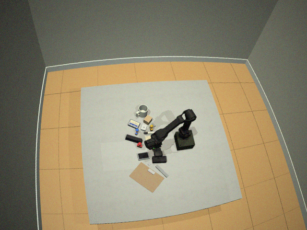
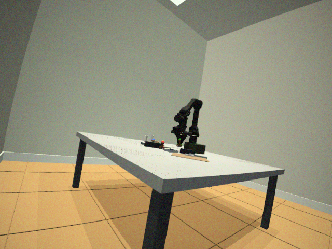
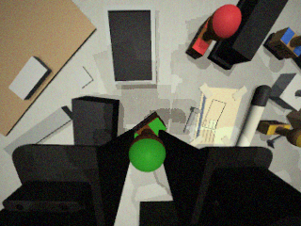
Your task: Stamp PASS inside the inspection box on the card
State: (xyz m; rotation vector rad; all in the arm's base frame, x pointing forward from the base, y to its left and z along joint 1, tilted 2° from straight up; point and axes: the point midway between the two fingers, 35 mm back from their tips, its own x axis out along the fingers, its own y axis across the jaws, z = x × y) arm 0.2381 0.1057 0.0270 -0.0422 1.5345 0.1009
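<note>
The ink pad is 9 cm ahead of my gripper tip, 3 cm to the left of it and 6 cm below it. The rest, counted from my gripper tip: red-knobbed stamp 12 cm ahead, 6 cm to the right, 4 cm below; green-knobbed stamp right at my gripper tip; black block 4 cm behind, 7 cm to the left, 5 cm below.
</note>
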